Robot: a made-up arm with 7 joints. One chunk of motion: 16 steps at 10 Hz.
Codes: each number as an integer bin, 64 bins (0 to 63) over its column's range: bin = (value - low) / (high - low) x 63, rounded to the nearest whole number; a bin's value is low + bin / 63 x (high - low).
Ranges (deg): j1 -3..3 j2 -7..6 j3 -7..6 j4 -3..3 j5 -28..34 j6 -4..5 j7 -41..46
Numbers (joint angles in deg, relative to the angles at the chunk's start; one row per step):
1: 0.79 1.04 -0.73 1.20 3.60 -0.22 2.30
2: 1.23 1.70 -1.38 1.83 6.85 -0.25 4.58
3: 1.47 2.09 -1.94 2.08 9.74 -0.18 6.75
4: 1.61 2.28 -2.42 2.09 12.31 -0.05 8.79
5: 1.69 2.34 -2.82 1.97 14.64 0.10 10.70
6: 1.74 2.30 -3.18 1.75 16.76 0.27 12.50
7: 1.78 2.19 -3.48 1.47 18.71 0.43 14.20
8: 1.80 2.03 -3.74 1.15 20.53 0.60 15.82
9: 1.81 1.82 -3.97 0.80 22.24 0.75 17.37
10: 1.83 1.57 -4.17 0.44 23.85 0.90 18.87
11: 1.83 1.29 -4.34 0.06 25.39 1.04 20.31
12: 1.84 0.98 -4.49 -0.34 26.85 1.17 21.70
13: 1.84 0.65 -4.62 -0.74 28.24 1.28 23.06
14: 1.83 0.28 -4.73 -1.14 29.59 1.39 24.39
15: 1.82 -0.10 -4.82 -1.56 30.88 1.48 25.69
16: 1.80 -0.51 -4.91 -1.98 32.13 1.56 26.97
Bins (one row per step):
1: 40 39 30 44 32 26 31
2: 44 42 27 51 35 26 33
3: 47 44 25 53 38 27 35
4: 48 45 22 53 41 28 36
5: 49 45 20 52 43 29 37
6: 50 45 19 50 45 30 39
7: 50 45 17 47 47 31 40
8: 50 44 16 44 49 32 41
9: 51 43 15 40 51 33 42
10: 51 42 14 36 53 34 43
11: 51 40 13 32 54 35 44
12: 51 39 12 28 56 36 45
13: 51 37 12 24 57 37 46
14: 51 35 11 20 59 38 47
15: 51 33 11 15 60 38 48
16: 50 31 10 11 61 39 49

